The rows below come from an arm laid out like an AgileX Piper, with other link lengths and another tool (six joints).
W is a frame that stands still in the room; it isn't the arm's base.
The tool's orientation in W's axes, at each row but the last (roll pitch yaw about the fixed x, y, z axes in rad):
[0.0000, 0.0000, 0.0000]
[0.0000, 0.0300, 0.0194]
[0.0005, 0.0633, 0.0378]
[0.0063, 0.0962, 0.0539]
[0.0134, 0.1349, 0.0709]
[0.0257, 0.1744, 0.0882]
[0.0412, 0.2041, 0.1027]
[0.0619, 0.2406, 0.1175]
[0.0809, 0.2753, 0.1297]
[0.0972, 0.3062, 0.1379]
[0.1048, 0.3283, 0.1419]
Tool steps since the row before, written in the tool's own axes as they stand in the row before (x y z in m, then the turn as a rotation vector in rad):
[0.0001, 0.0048, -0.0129, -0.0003, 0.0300, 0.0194]
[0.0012, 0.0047, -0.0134, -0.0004, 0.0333, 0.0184]
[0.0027, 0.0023, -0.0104, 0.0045, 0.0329, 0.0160]
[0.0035, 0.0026, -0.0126, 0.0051, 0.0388, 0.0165]
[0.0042, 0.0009, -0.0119, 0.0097, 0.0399, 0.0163]
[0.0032, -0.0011, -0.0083, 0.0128, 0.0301, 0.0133]
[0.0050, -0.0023, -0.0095, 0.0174, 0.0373, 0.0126]
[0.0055, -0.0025, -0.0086, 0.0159, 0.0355, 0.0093]
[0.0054, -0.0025, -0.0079, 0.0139, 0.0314, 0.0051]
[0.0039, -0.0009, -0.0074, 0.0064, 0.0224, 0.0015]
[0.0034, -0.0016, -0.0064, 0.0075, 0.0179, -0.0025]
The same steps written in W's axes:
[0.0001, 0.0048, -0.0129, -0.0003, 0.0300, 0.0194]
[0.0007, 0.0047, -0.0134, -0.0005, 0.0333, 0.0184]
[0.0019, 0.0024, -0.0105, 0.0043, 0.0331, 0.0157]
[0.0021, 0.0028, -0.0129, 0.0046, 0.0390, 0.0162]
[0.0025, 0.0012, -0.0123, 0.0090, 0.0404, 0.0154]
[0.0018, -0.0007, -0.0088, 0.0124, 0.0310, 0.0116]
[0.0031, -0.0016, -0.0104, 0.0160, 0.0386, 0.0103]
[0.0035, -0.0016, -0.0098, 0.0140, 0.0367, 0.0074]
[0.0032, -0.0014, -0.0092, 0.0113, 0.0326, 0.0036]
[0.0015, 0.0000, -0.0083, 0.0041, 0.0229, 0.0016]
[0.0012, -0.0008, -0.0073, 0.0043, 0.0189, -0.0030]

